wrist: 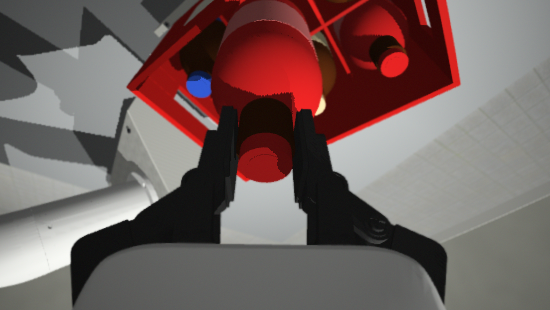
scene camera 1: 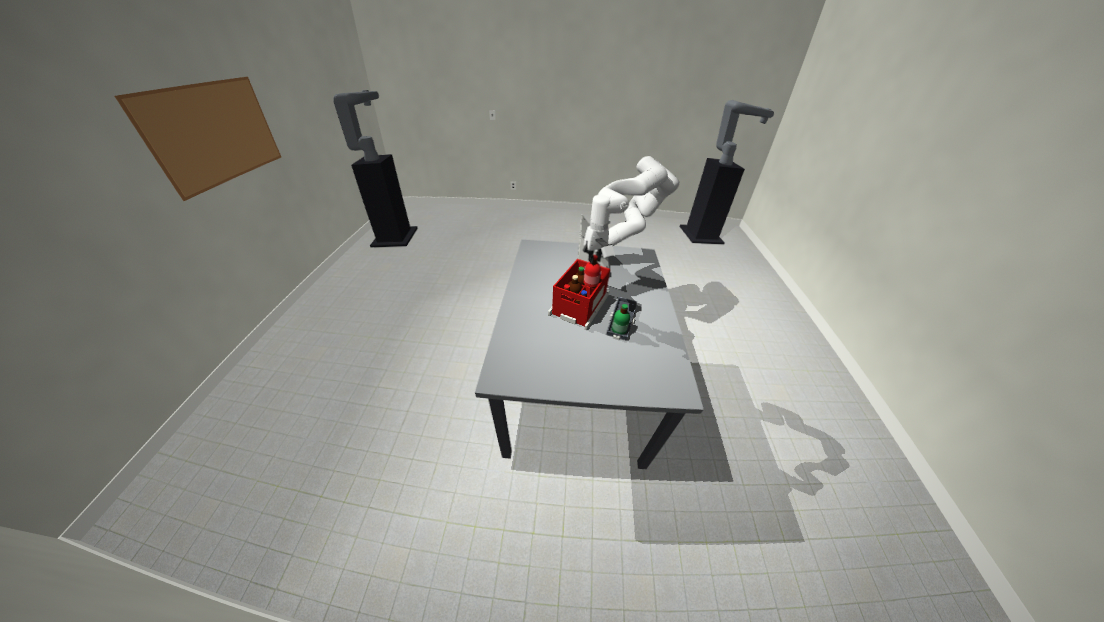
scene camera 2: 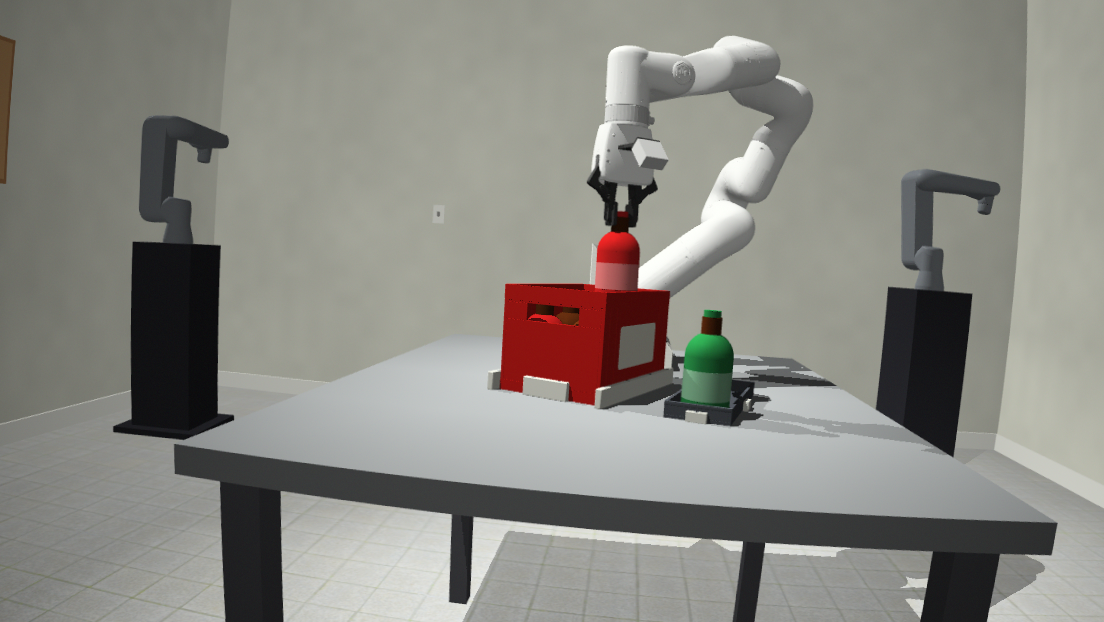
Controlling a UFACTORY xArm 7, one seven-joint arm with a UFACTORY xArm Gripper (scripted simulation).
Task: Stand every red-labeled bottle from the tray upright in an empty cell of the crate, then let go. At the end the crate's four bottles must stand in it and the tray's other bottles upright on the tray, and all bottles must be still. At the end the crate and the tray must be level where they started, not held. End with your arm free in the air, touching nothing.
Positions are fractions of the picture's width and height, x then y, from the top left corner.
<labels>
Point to a red crate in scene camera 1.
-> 0.53, 0.49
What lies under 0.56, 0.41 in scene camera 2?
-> A red-labeled bottle.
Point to a dark tray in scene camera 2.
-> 0.61, 0.66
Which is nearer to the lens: the brown bottle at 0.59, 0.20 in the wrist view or the red-labeled bottle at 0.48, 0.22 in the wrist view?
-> The red-labeled bottle.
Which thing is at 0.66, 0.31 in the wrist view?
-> A red crate.
</labels>
